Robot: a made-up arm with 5 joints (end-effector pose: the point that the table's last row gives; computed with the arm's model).
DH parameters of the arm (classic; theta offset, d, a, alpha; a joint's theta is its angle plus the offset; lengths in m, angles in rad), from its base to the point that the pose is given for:
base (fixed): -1.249 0 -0.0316 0
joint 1: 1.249 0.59 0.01 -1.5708
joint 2: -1.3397 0 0.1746 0
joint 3: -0.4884 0 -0.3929 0
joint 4: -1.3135 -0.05 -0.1 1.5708
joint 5: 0 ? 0.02 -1.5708
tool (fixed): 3.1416 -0.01 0 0
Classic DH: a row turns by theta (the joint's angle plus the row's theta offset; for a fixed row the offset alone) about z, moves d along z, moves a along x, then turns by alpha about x.
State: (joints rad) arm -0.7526 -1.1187 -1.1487 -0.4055 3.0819
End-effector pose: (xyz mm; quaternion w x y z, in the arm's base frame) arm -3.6 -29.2 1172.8 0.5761 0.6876 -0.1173 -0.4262
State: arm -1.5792 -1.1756 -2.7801 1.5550 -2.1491
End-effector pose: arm -67.2 520.6 1042.2 0.3853 0.8767 -0.1186 -0.2626
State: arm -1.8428 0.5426 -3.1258 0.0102 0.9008
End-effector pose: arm -113.7 -190.8 1225.8 0.2688 0.3472 0.4104 0.7992
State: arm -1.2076 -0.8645 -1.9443 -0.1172 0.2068
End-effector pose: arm -103.5 119.3 1246.7 0.2795 0.3951 0.5674 0.6662
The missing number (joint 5, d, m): 0.11
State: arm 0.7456 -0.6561 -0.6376 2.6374 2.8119
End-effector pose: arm 196.6 174.4 603.8 0.1472 0.7141 -0.3845 0.5662
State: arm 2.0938 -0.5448 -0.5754 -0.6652 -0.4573
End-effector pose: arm -166.4 437.0 788.5 0.5310 0.2729 -0.8008 0.0480
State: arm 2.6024 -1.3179 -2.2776 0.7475 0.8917
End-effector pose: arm 393.1 -163.8 1097.2 0.7565 0.6208 0.0446 0.2007
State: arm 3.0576 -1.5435 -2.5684 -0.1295 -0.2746
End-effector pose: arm 657.8 39.0 742.4 0.6284 0.5580 0.2603 -0.4754
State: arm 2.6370 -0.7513 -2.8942 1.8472 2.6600
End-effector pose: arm 238.4 -70.8 1161.0 0.7020 -0.1780 0.4926 0.4825
